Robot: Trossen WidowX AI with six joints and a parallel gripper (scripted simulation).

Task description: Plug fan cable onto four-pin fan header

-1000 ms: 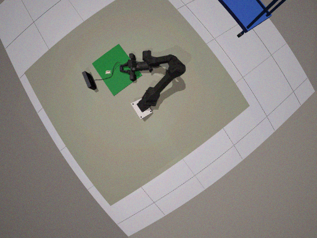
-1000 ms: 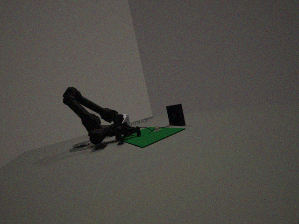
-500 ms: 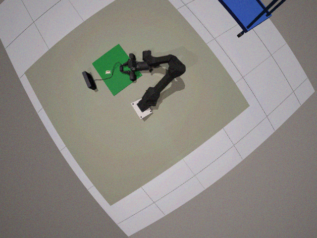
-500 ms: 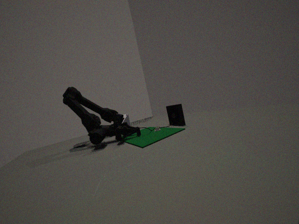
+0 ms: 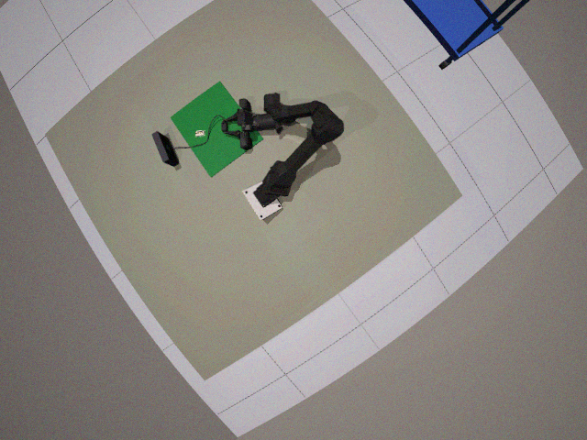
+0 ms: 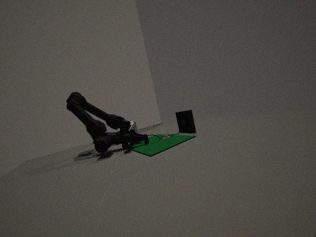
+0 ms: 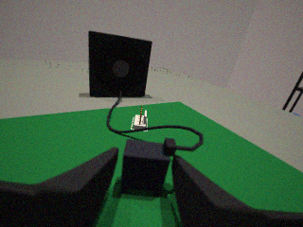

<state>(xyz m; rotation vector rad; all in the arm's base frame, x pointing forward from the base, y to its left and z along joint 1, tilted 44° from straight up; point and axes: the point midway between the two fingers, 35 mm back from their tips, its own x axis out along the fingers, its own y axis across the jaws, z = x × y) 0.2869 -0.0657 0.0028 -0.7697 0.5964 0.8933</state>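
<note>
My gripper tip is now 10 mm above the black plug. Also, from my gripper tip: black fan 60 mm ahead, 220 mm to the left, 30 mm above; green board 30 mm ahead, 30 mm to the left, 50 mm below; white four-pin header 40 mm ahead, 90 mm to the left, 30 mm below.
</note>
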